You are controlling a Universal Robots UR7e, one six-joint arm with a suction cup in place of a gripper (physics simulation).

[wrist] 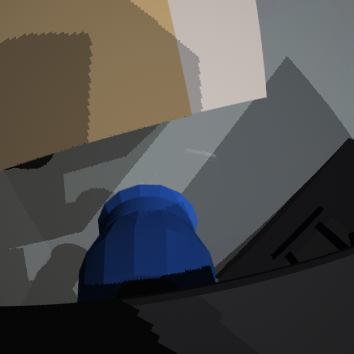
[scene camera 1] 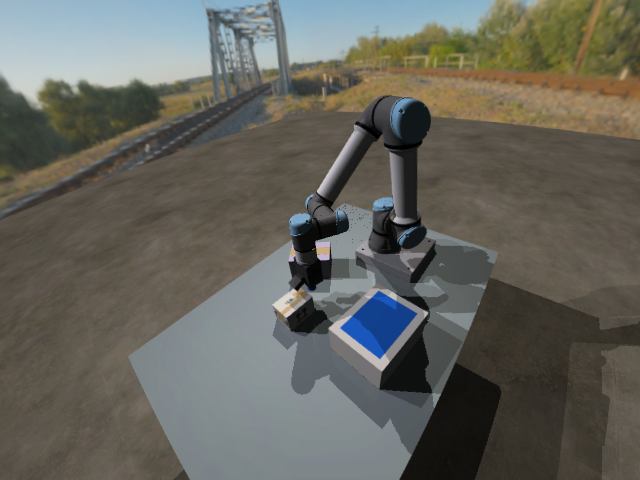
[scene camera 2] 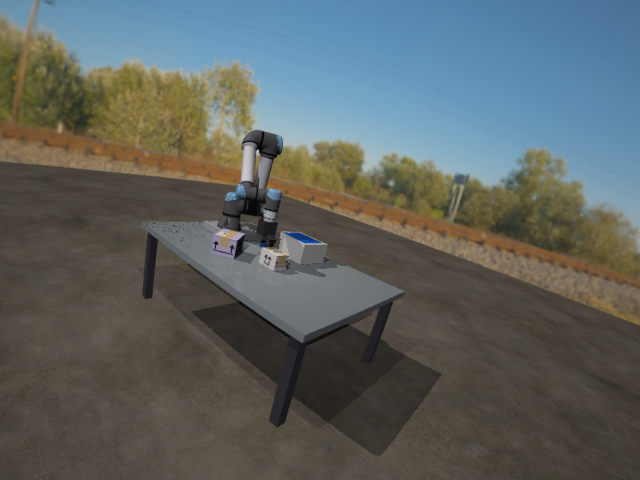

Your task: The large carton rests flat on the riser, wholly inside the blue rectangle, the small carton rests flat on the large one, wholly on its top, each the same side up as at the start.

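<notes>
The small carton, white with tan tape (scene camera 1: 293, 308) (scene camera 2: 272, 259) (wrist: 227, 60), stands on the table with its taped face up. The large lilac carton (scene camera 1: 324, 255) (scene camera 2: 226, 245) (wrist: 320, 185) stands on the table behind it, taped face up, partly hidden by the arm in scene camera 1. The grey-white riser (scene camera 1: 356, 356) (scene camera 2: 313, 253) bears the blue rectangle (scene camera 1: 381, 320) (scene camera 2: 303, 237) on its top. My gripper's blue suction cup (scene camera 1: 310, 287) (scene camera 2: 263, 243) (wrist: 147, 192) is near the small carton's rear edge, a little above its top level. A gap shows between them in the wrist view; it holds nothing.
The grey table (scene camera 1: 217, 372) (scene camera 2: 310, 299) bears everything. The robot base plate (scene camera 1: 385, 260) is behind the riser. The large carton is close beside the gripper's housing. The riser stands to the small carton's right in scene camera 1, near the table's right edge.
</notes>
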